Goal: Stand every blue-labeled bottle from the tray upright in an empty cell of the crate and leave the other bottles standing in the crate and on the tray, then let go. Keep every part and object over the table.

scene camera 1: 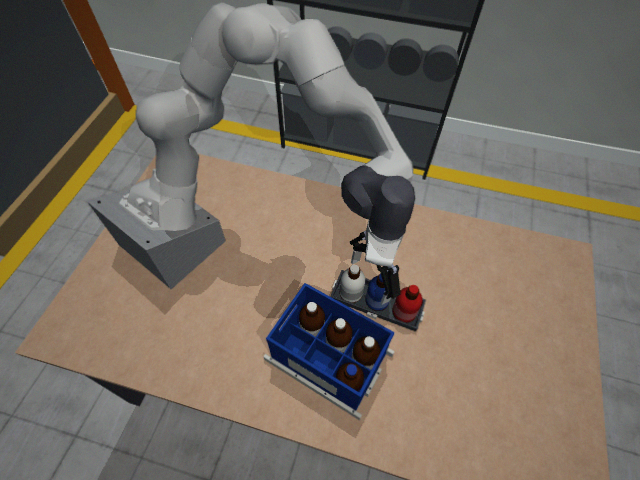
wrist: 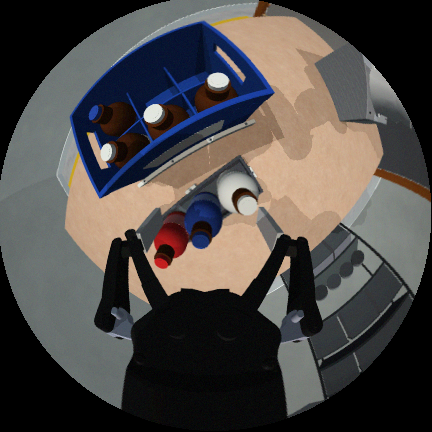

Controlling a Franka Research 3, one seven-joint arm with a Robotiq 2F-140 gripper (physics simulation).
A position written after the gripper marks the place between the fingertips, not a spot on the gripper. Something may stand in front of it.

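A white bottle [scene camera 1: 352,283] stands in the scene, along with a blue-capped brown bottle [wrist: 114,119]. There is a red bottle [scene camera 1: 407,305] as well, which the wrist view also takes in, the red bottle [wrist: 171,240] being visible there. The robot's own gripper [scene camera 1: 369,281] is in sight too, and the wrist view shares that sight of the gripper [wrist: 208,215].
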